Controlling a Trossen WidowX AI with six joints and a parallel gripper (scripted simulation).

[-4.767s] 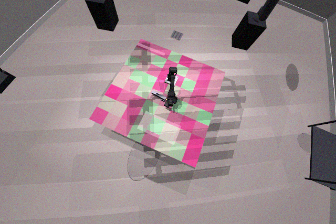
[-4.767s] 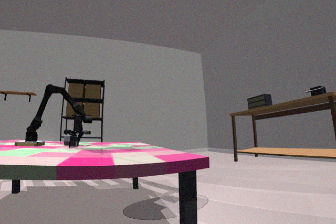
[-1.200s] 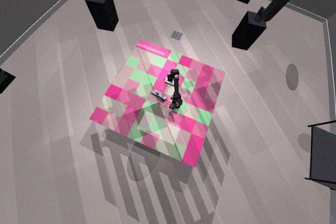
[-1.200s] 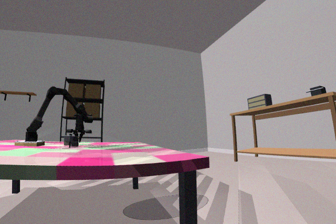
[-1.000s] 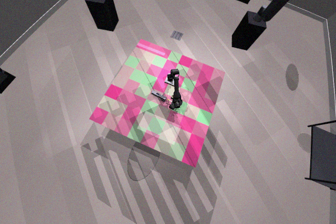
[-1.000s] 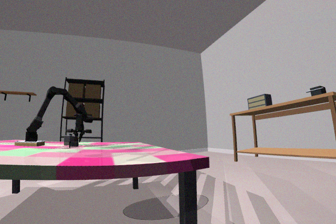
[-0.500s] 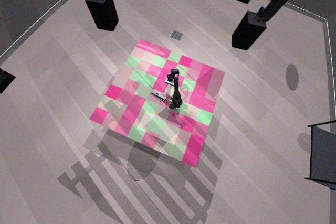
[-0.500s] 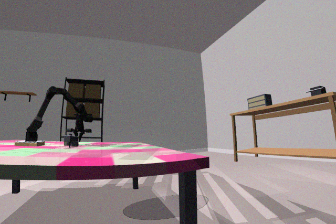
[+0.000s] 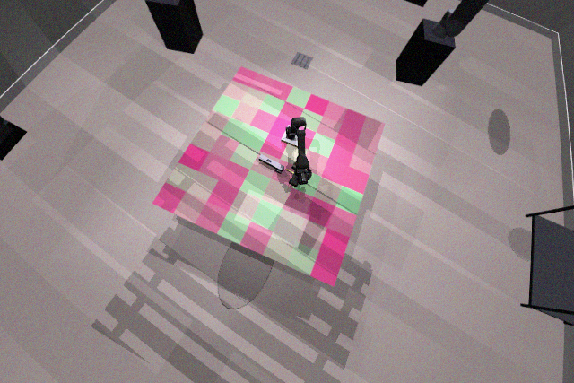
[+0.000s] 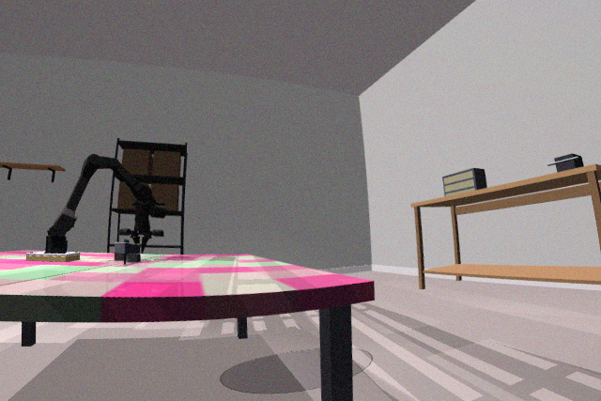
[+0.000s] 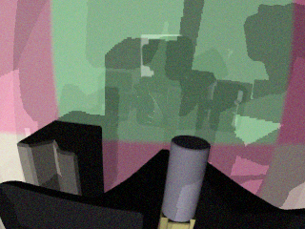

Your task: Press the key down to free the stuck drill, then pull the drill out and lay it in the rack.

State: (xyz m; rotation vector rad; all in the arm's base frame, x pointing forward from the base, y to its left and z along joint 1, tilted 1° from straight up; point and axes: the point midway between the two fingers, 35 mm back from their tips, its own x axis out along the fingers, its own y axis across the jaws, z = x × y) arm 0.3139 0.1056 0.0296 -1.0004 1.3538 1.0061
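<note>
Right now my gripper tip is 4 cm to the left of the drill, 4 cm below it and 1 cm past it. From my gripper tip the other things lie so: grey fixture 19 cm to the right, 5 cm behind, 2 cm above; then rack 8 cm behind, 1 cm to the right, 1 cm below.
</note>
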